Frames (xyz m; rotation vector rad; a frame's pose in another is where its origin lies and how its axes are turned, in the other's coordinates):
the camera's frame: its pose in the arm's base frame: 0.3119 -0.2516 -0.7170 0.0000 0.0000 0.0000
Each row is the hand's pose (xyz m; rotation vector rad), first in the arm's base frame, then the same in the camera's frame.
Working: the arm's base frame: its pose in the camera's frame: -0.3119 0.2516 0.7170 0.0000 0.0000 0.0000

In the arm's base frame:
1: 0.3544 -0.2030 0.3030 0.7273 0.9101 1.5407
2: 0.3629 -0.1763 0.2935 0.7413 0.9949 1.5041
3: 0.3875 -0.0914 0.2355 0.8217 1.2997 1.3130
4: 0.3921 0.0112 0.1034 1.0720 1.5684 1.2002
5: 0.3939 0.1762 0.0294 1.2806 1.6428 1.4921
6: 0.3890 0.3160 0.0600 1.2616 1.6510 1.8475
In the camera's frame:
1: 0.0425 0.0486 1.0200 0.7273 0.9101 1.5407
2: 0.0510 0.0753 1.0105 0.7413 0.9949 1.5041
3: 0.0756 0.1602 0.9525 0.8217 1.2997 1.3130
4: 0.0802 0.2628 0.8204 1.0720 1.5684 1.2002
5: 0.0820 0.4278 0.7464 1.2806 1.6428 1.4921
6: 0.0771 0.5676 0.7770 1.2616 1.6510 1.8475

